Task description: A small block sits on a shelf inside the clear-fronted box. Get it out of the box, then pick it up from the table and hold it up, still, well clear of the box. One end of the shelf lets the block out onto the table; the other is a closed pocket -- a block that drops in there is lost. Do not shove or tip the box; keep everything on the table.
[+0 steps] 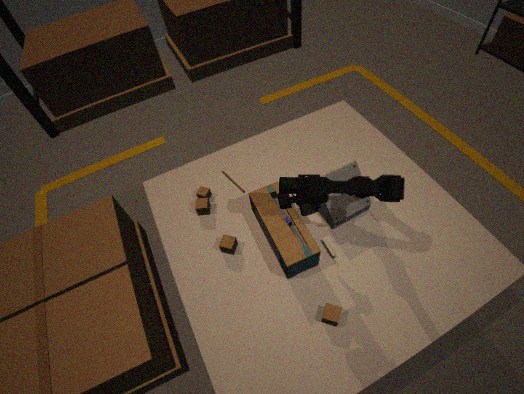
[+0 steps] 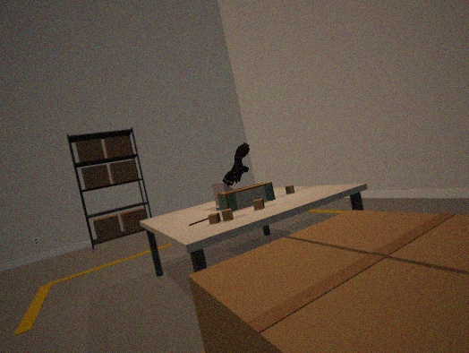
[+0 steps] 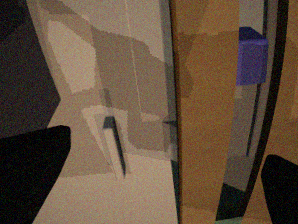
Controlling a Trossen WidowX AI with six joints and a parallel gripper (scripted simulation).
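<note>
My gripper tip is 90 mm above the purple block and 60 mm short of it. Also, from my gripper tip: long box 110 mm below, 40 mm ahead; thin wooden stick 400 mm to the right, 170 mm below, 120 mm ahead.
</note>
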